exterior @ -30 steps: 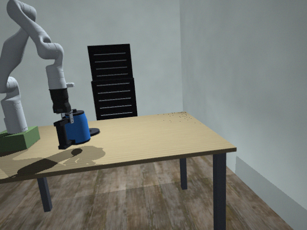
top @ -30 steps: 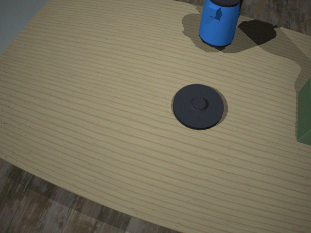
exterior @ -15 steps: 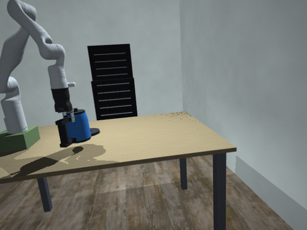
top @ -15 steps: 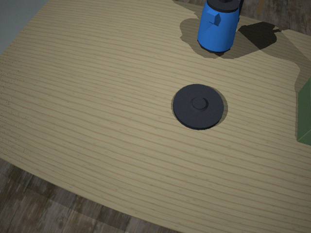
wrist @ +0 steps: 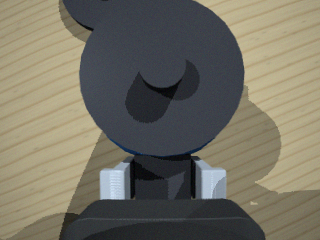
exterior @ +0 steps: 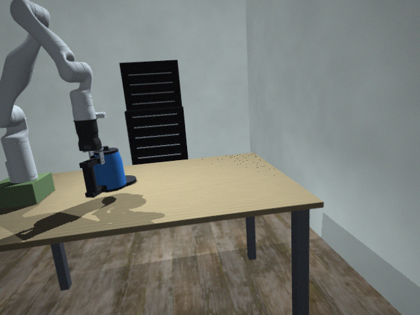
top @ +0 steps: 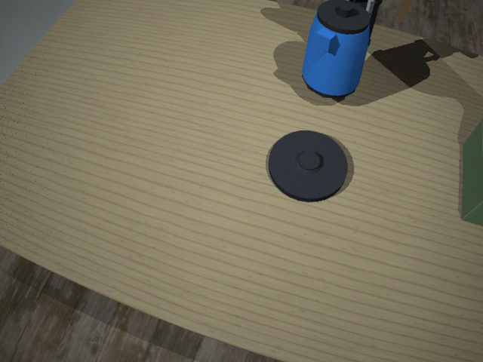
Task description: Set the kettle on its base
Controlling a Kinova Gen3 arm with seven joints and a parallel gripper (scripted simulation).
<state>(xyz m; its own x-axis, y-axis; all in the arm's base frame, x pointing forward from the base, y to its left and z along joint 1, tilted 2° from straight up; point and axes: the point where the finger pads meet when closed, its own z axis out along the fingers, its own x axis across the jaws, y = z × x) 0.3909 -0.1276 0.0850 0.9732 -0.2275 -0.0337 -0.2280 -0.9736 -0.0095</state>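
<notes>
My gripper is now 1 cm short of the blue kettle, 3 cm to the right of it and 5 cm above it. The rest, counted from my hand: black round base: 2 cm behind, 26 cm to the left, 18 cm below.
</notes>
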